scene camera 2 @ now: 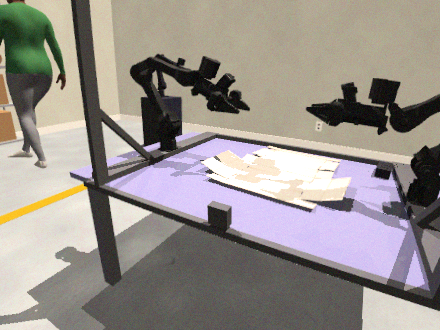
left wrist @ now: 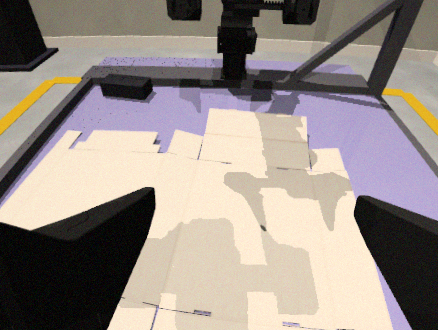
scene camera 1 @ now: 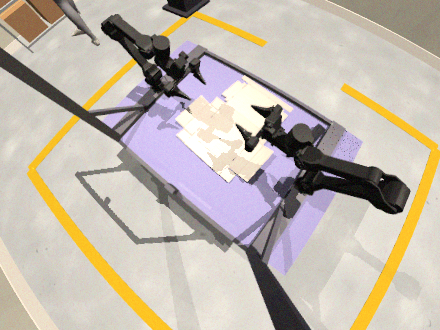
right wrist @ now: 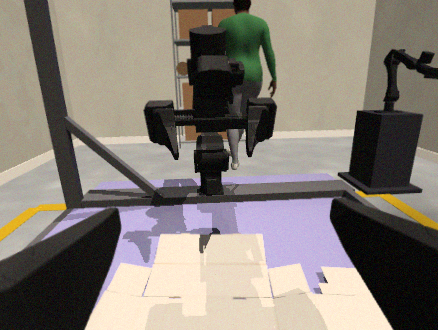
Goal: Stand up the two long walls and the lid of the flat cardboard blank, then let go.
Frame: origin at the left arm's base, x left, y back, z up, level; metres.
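Seen in the pictures: left gripper, fingertip midpoint: (scene camera 2: 244,111) (left wrist: 256,201) (scene camera 1: 198,92) (right wrist: 213,155); right gripper, fingertip midpoint: (scene camera 2: 308,107) (left wrist: 245,5) (scene camera 1: 243,114) (right wrist: 227,213); left arm's base, origin of the base link: (scene camera 2: 167,149) (scene camera 1: 158,87) (right wrist: 211,190); right arm's base, origin of the base link: (scene camera 2: 420,201) (left wrist: 233,74) (scene camera 1: 303,185).
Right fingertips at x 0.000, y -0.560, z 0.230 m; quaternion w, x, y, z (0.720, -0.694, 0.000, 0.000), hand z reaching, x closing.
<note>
Pixels of each thing's top centre, then the offset from my right fingertips to it. "spot": a spot on its surface instead. Level surfaces: height alone.
- end flap, surface spot: (scene camera 2: 332,190) spot: dx -0.060, dy -0.114, dz -0.229 m
- dark frame rim, surface spot: (scene camera 2: 165,211) spot: dx -0.380, dy +0.254, dz -0.251 m
- purple table, its level: dz -0.249 m
The cardboard blank (scene camera 1: 200,146) (scene camera 2: 280,185) (left wrist: 200,200) (right wrist: 235,275) lies spread out on the purple table, cream with arm shadows across it. Its large panels lie about flat, and no long wall or lid stands upright. In scene camera 2 the end flap (scene camera 2: 332,190) at the right is tilted slightly up above its shadow. My left gripper (scene camera 1: 197,90) (scene camera 2: 243,109) (left wrist: 256,201) (right wrist: 213,155) is open and empty, above the table by the blank's left end. My right gripper (scene camera 1: 245,116) (scene camera 2: 307,109) (right wrist: 227,213) is open and empty, above the blank's right part. The near part of the blank is cut off in both wrist views.
A dark frame rim (scene camera 2: 165,211) borders the purple table (scene camera 1: 165,155) (scene camera 2: 150,187). A black block (scene camera 2: 219,215) sits on the front rim, another black block (scene camera 2: 383,170) (left wrist: 126,86) near the back right corner. Upright posts (scene camera 2: 90,90) stand at the front. A person (scene camera 2: 27,45) (right wrist: 245,45) stands beyond the left arm.
</note>
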